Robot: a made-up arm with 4 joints.
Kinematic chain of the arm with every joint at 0, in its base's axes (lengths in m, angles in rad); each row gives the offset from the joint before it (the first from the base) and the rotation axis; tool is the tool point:
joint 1: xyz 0 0 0.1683 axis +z
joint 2: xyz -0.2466 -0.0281 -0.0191 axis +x
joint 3: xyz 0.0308 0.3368 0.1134 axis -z
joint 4: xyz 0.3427 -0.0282 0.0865 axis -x
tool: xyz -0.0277 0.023 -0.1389
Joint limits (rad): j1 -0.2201..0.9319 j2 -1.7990..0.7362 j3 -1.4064..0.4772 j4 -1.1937..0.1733
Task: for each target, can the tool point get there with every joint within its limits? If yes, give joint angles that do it. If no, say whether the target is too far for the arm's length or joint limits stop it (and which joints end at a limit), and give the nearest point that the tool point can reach.
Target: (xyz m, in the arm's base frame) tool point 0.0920 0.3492 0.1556
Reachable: yes | joints 0.0334 -0.2249 0.1037 -0.5070
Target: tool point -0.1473 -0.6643 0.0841
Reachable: no: joint limits stop it (at a limit: joint 1, joint 2) | nearest point 0.0540 -0.0232 -0.0378 | short by 0.683 m
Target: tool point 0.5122 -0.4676 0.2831
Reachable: no: joint limits stop it (at a limit: joint 1, joint 2, joint 3, joint 4) | nearest point 0.1272 0.0454 0.4695 | short by 0.668 m
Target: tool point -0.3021 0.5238 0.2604
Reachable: yes | joints 0.3817 0.0316 -0.9592 -0.5263
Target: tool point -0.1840 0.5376 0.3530
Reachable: yes | joints 0.2667 0.1070 -0.6902 -0.9599
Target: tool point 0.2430 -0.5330 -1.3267
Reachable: no: too far | nearest point -0.0665 -0.2337 -0.5129 | short by 0.921 m
